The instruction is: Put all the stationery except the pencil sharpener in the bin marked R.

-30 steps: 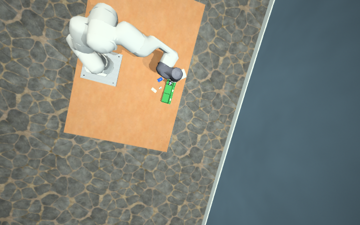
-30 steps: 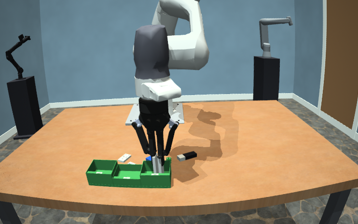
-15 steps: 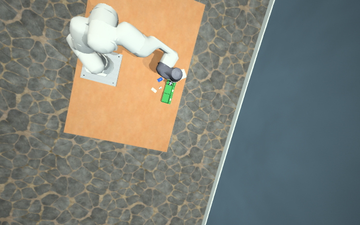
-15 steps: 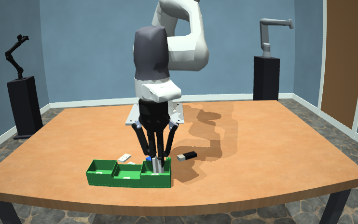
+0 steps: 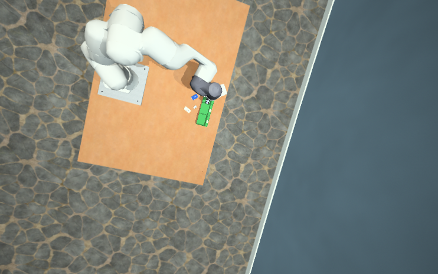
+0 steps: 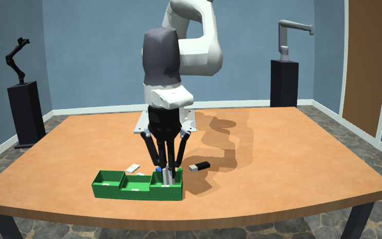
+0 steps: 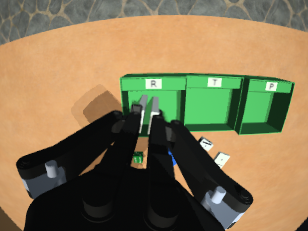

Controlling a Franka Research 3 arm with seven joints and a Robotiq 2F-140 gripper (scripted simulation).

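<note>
The black-and-white stick-shaped item lies 11 cm to the left of my hand, 11 cm behind it and 4 cm below it. Round my hand: green bin row (9 cm to the right, 3 cm below, 2 cm behind); blue flat item (11 cm behind, 4 cm below, 1 cm to the right); green piece (10 cm behind, 5 cm to the left, 4 cm below).
</note>
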